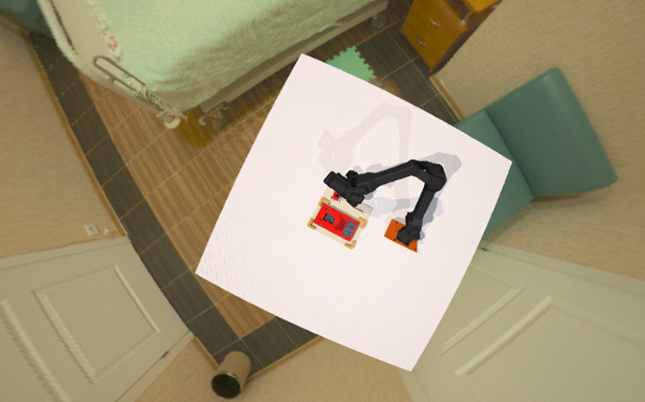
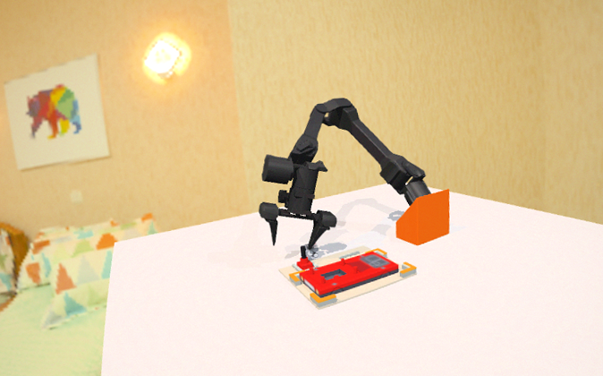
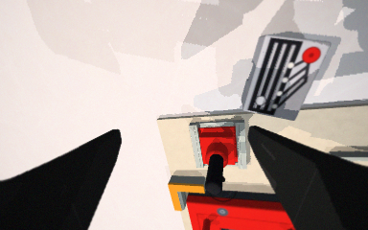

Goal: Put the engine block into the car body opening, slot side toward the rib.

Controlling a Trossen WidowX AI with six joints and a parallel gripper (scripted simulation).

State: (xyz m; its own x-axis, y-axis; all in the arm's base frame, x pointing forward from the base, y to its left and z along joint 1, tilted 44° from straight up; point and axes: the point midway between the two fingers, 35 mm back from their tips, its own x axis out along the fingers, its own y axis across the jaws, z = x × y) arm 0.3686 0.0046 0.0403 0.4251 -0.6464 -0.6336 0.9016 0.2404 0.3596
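My gripper tip is 6 cm past the grey engine block, 4 cm above it and 3 cm to the left of it.
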